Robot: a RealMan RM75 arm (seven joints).
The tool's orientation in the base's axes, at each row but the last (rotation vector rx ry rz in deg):
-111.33 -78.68 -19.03
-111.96 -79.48 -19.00
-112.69 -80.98 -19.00
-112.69 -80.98 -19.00
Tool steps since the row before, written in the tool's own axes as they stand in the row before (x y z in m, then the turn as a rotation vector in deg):
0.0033 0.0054 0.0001 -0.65 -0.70 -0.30
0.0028 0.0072 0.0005 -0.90 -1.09 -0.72
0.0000 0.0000 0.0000 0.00 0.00 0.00
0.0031 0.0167 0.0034 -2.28 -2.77 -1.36
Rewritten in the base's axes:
0.0061 0.0015 -0.0004 -0.83 -0.55 0.12
0.0075 0.0011 -0.0016 -1.20 -0.94 0.43
0.0000 0.0000 0.0000 0.00 0.00 0.00
0.0157 0.0016 -0.0071 -3.13 -2.08 0.76

